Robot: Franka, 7 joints.
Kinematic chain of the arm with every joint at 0, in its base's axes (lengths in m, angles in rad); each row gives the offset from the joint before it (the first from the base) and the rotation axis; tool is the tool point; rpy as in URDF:
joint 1: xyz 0 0 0.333 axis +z
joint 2: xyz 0 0 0 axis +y
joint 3: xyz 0 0 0.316 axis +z
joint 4: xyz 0.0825 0 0 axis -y
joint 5: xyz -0.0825 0 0.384 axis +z
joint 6: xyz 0 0 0 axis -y
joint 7: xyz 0.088 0 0 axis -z
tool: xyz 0 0 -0.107 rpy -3.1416 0 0
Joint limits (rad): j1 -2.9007..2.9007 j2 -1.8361..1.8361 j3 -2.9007..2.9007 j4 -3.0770..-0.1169 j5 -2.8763..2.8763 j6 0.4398..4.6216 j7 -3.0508..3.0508
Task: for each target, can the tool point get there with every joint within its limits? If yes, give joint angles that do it. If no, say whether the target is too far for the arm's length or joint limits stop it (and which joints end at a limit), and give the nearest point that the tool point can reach.
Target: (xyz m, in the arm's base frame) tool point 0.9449 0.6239 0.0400
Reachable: no: too far | nearest point 0.6931 0.4576 0.1181 | short by 0.312 m
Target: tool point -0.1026 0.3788 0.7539
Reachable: yes | joints 0.7240 -0.6383 0.9838 -2.0239 1.3387 3.7657 0.9180
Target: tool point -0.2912 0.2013 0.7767
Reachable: yes | joints 0.5541 0.7688 2.4141 -1.7042 0.2523 1.3668 -1.6684
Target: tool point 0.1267 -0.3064 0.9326
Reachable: yes | joints 1.3417 -1.3085 -0.5231 -1.3811 0.8928 1.5125 -1.1779
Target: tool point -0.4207 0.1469 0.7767
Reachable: yes | joints 0.9934 0.7920 2.1613 -1.9947 -1.0514 3.2213 1.1226
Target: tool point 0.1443 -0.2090 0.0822
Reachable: yes | joints 0.6592 1.1859 -0.7483 -2.6074 -0.3851 1.8094 2.3769
